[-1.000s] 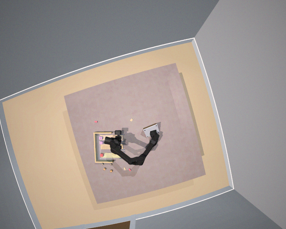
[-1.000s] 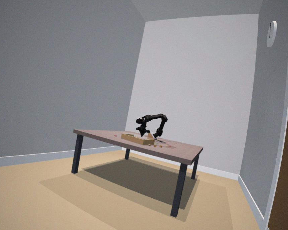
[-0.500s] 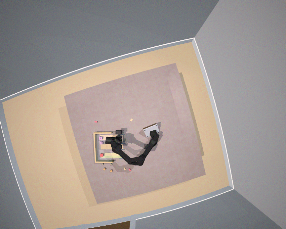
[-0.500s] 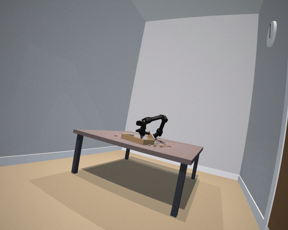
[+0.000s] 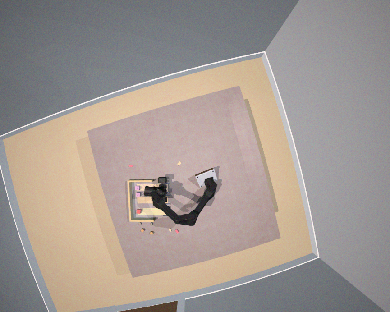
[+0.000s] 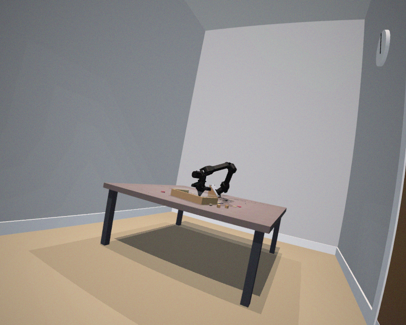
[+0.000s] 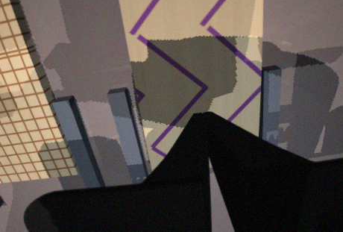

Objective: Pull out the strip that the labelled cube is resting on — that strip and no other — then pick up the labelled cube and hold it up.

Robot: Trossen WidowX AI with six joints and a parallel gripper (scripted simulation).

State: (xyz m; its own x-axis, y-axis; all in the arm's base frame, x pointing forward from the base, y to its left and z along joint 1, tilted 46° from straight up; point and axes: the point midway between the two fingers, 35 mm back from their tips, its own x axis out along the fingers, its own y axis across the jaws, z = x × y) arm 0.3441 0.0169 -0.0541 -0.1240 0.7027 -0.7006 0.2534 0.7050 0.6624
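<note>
Now: the zigzag strip 90 mm ahead of my gripper tip and 30 mm to the right of it.
</note>
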